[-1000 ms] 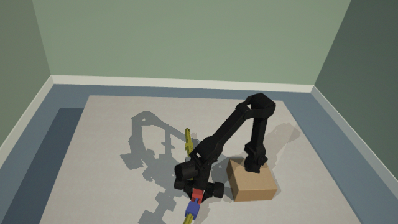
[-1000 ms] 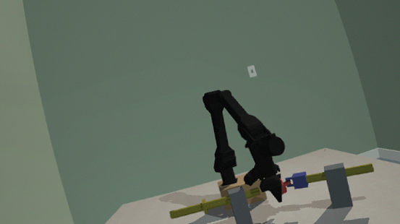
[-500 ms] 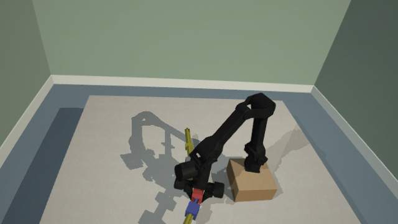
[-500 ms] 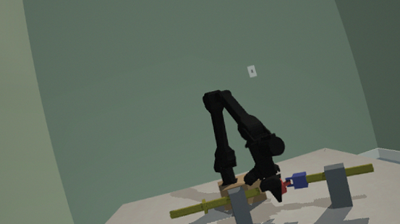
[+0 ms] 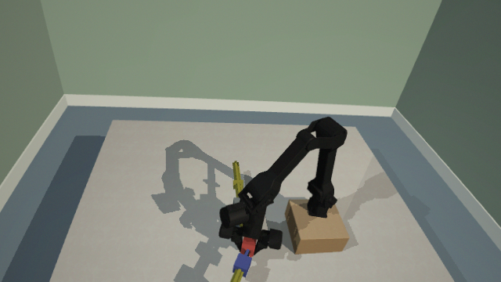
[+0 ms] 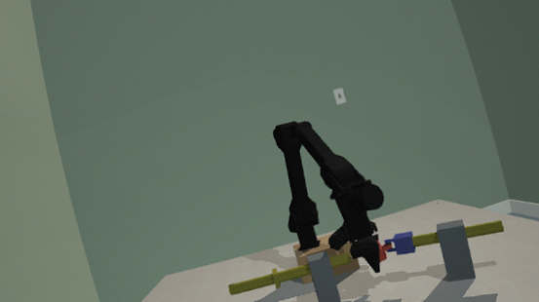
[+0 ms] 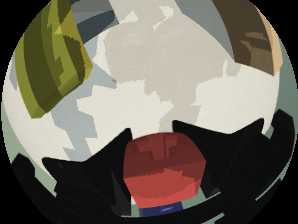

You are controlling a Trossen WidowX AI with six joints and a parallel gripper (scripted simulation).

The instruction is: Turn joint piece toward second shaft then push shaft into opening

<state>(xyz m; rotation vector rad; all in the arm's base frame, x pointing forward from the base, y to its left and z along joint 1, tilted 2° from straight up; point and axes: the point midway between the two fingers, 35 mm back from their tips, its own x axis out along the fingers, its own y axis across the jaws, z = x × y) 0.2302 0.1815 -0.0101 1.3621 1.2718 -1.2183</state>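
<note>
My gripper tip is now 40 mm below the red square joint piece and 10 mm to the right of it.
</note>
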